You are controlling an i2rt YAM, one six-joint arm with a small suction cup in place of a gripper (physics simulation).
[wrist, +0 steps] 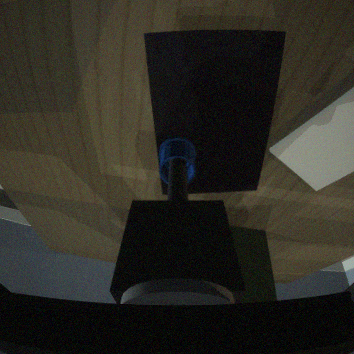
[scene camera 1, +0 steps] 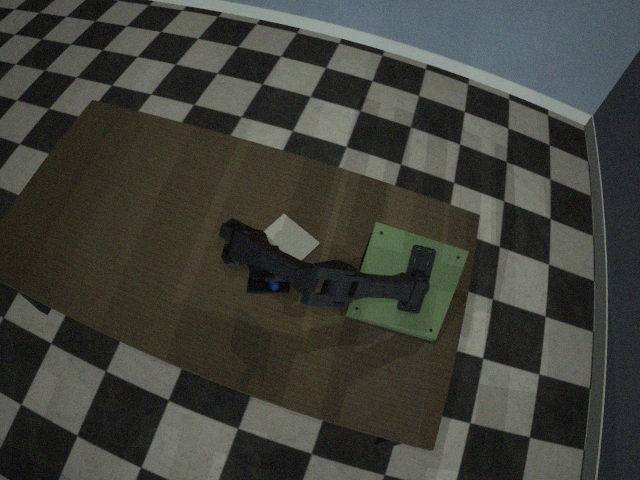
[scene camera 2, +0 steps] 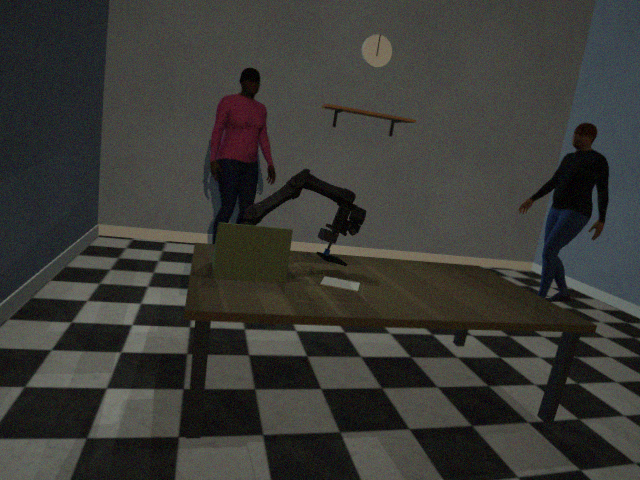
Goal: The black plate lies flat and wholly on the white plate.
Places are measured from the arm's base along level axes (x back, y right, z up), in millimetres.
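Pixels of known places: end effector, tool point: (wrist: 177, 146) (scene camera 1: 275, 287) (scene camera 2: 325, 256); arm's base, origin of the base link: (scene camera 1: 416, 279) (scene camera 2: 246, 240).
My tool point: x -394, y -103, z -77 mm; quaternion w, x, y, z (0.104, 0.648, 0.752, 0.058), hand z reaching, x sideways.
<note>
For each thing: its top centre in the pictures, then the offset to it from my tool point. Level surfaces: height alone.
- black plate, middle of its top: (wrist: 213, 143) (scene camera 1: 269, 275) (scene camera 2: 332, 254) dx -26, dy +23, dz +21 mm
- wooden table, its level: dz -64 mm
- white plate, middle of its top: (scene camera 1: 289, 239) (scene camera 2: 340, 283) dx -11, dy +203, dz -58 mm
The black plate (wrist: 218, 105) (scene camera 1: 255, 286) (scene camera 2: 336, 259) is a flat dark rectangle that hangs on my blue suction cup (wrist: 176, 161) (scene camera 1: 272, 284) (scene camera 2: 327, 251), a little above the wooden table (scene camera 1: 129, 207) (scene camera 2: 439, 294). The cup sits near the plate's near edge. The white plate (scene camera 1: 291, 236) (scene camera 2: 339, 283) (wrist: 323, 147) lies flat on the table beside the held plate, apart from it. In the wrist view it is at the right edge, partly cut off. In the overhead view the arm covers most of the black plate.
The arm's green base plate (scene camera 1: 388, 248) (scene camera 2: 251, 251) stands at the table's end. Two people stand on the checkered floor: one in pink (scene camera 2: 240, 134) behind the table and one in black (scene camera 2: 573, 190) at the right. A wall shelf (scene camera 2: 368, 113) hangs behind.
</note>
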